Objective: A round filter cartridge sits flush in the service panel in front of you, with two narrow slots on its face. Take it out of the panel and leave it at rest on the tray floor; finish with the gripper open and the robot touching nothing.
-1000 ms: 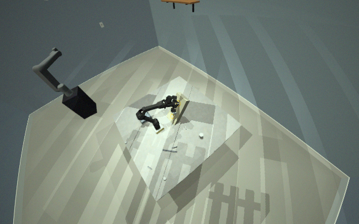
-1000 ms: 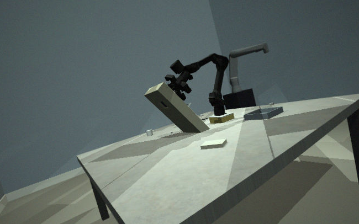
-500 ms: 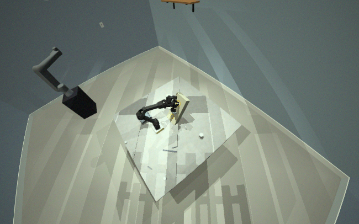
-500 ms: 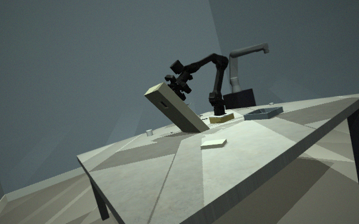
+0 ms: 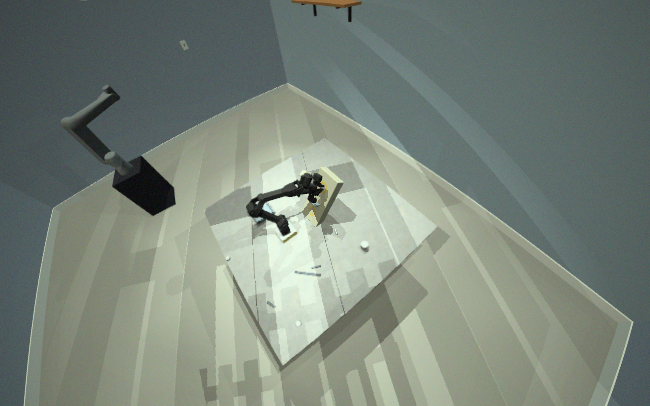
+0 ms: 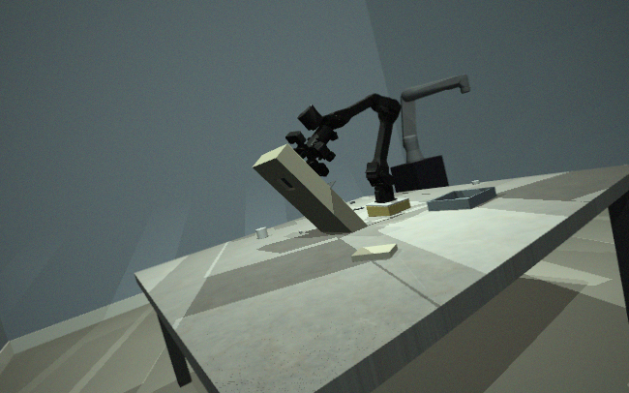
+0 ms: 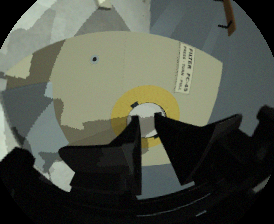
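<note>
My gripper tip is now 1 cm short of the round filter cartridge and 1 cm above it. Also, from my gripper tip: beige block (1 cm ahead, 37 cm to the left, 22 cm below); small white cylinder (4 cm ahead, 41 cm to the right, 21 cm below); service panel (4 cm behind, 1 cm to the right, 8 cm below).
</note>
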